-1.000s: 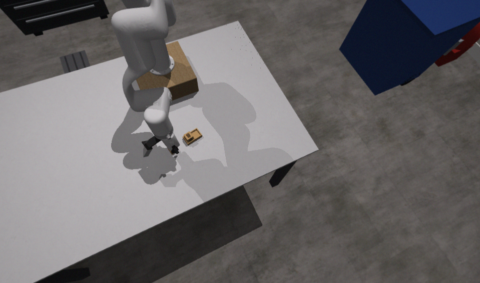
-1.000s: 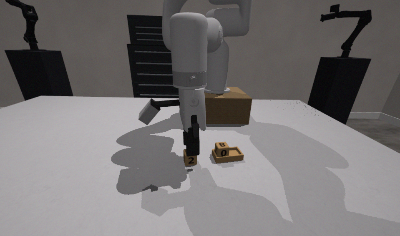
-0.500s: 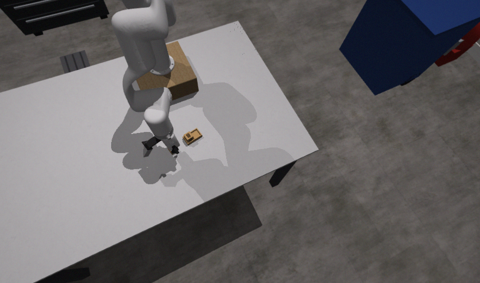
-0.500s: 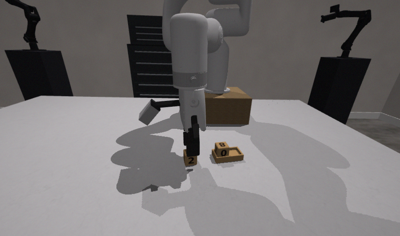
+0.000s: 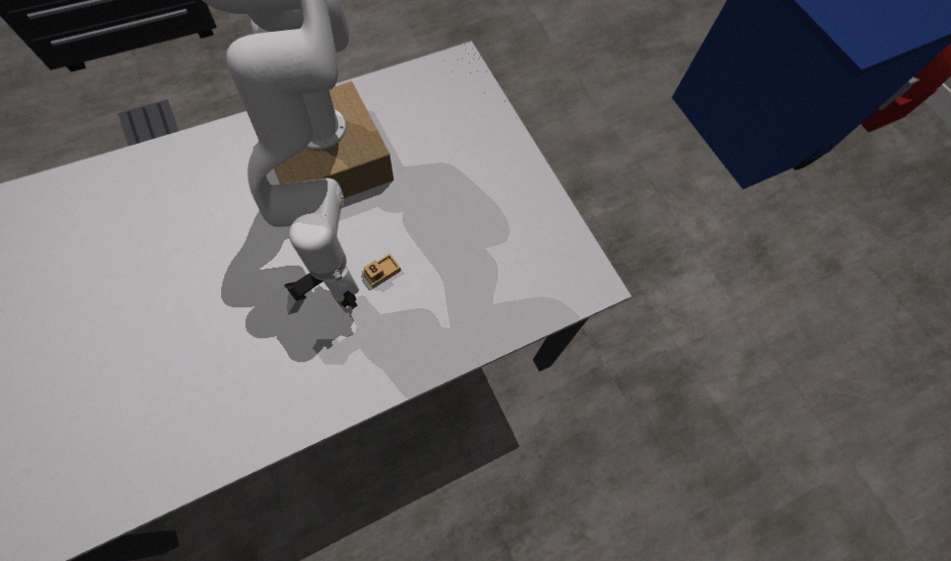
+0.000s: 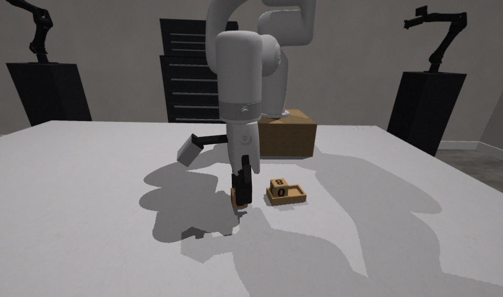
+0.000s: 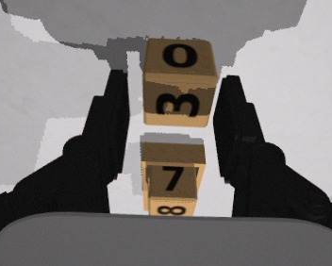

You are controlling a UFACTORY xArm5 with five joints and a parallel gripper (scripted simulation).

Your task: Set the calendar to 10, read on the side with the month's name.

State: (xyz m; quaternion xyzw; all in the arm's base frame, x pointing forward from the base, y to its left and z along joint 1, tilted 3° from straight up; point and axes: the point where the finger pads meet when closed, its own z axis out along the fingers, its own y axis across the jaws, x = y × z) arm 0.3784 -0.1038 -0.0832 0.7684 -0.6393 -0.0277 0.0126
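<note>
Now: the wooden calendar tray 2 cm behind my hand, 10 cm to the left of it and 3 cm below it.
</note>
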